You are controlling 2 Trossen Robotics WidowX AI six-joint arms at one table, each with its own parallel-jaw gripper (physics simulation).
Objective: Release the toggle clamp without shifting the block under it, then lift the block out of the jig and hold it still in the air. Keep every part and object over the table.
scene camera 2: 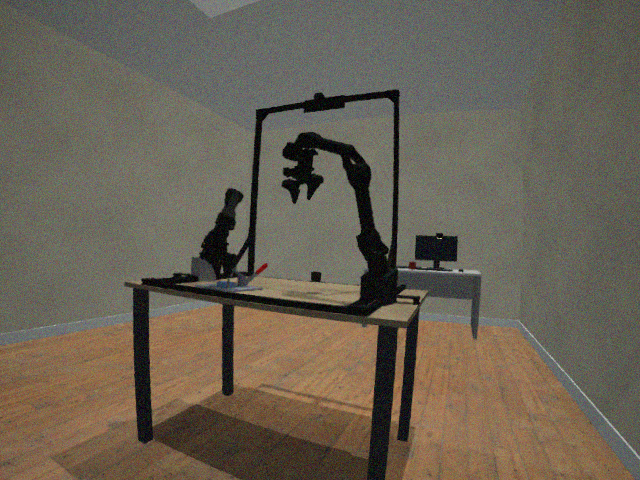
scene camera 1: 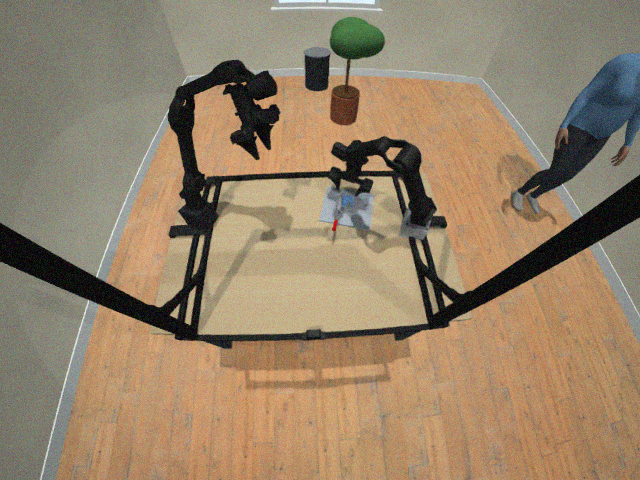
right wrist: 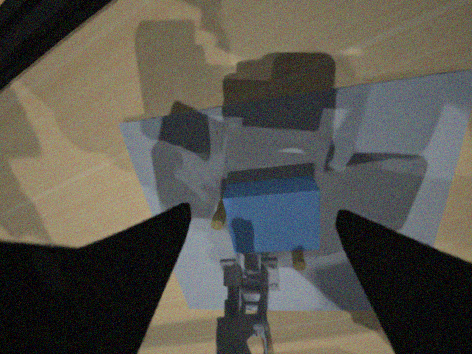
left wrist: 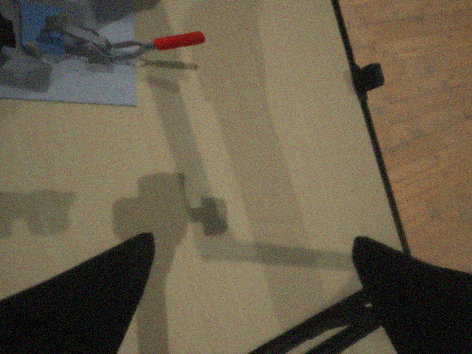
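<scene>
The blue block sits on the pale jig plate, with brass pins beside it. The grey toggle clamp stands at the block's near side; its red handle slants up and outward. Whether the clamp touches the block is unclear. My right gripper is open above the block, a finger to each side in the right wrist view. My left gripper is open and empty, high up.
A black frame bar runs along the table's far edge in scene camera 1. A pale panel stands by the right arm's base. A person stands on the floor to the right, off the table.
</scene>
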